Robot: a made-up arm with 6 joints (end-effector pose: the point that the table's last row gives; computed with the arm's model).
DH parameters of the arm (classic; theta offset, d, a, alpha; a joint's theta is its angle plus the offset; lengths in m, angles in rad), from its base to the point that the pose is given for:
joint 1: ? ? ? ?
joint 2: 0 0.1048 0.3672 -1.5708
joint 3: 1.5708 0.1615 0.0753 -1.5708
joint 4: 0 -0.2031 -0.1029 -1.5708
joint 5: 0 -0.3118 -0.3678 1.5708
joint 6: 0 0.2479 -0.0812 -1.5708
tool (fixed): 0 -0.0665 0 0
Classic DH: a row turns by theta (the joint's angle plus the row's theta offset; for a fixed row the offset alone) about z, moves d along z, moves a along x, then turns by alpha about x.
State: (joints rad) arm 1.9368 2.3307 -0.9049 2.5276 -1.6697 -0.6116
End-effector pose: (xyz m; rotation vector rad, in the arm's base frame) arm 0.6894 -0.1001 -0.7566 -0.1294 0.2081 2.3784
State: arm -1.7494 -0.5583 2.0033 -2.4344 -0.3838 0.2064
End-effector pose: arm 0.0607 0.0872 0.5384 -2.8111 0.1649 0.3911
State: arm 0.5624 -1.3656 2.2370 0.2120 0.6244 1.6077
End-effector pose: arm -0.6881 0.6851 0.4335 -0.2525 -0.3453 -0.8693
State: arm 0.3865 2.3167 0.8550 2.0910 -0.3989 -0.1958
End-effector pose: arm 0.4624 0.1093 0.4580 1.1593 2.0802 -1.8126
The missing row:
joint 1: 1.5708 0.0596 0.2708 -1.5708
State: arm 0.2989 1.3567 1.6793 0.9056 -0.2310 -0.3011
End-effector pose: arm 0.1110 -0.4761 -0.5003 -0.9774 -1.8806 -0.9935
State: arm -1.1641 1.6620 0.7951 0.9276 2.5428 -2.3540
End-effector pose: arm 0.3527 -0.2301 -0.1349 0.9485 -1.3237 0.3624
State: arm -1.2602 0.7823 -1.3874 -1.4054 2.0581 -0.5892
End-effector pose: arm -0.0105 0.0412 -0.4453 1.6504 1.7800 1.7191
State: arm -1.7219 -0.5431 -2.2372 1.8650 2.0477 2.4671
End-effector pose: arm 0.7108 0.2539 0.4799 -0.4069 0.4265 -1.8847
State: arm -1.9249 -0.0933 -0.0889 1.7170 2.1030 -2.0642
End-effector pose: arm 0.5508 -0.3441 0.2677 -1.2065 2.0455 -1.7219
